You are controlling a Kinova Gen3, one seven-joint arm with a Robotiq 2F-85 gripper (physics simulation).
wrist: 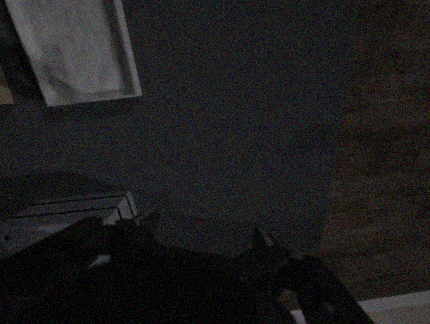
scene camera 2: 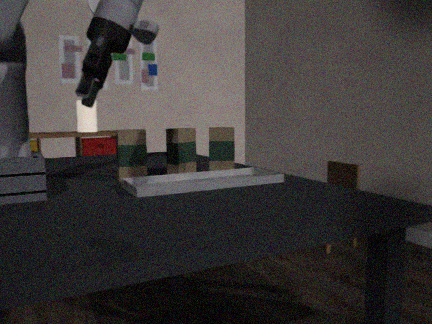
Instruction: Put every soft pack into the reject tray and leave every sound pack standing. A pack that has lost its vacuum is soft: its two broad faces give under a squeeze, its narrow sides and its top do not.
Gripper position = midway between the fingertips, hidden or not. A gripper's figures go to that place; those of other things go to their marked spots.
Labels:
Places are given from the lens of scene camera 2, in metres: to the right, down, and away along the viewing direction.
my gripper (scene camera 2: 83, 101): -0.24, -0.11, 0.70
white reject tray (scene camera 2: 145, 186): -0.18, 0.06, 0.98

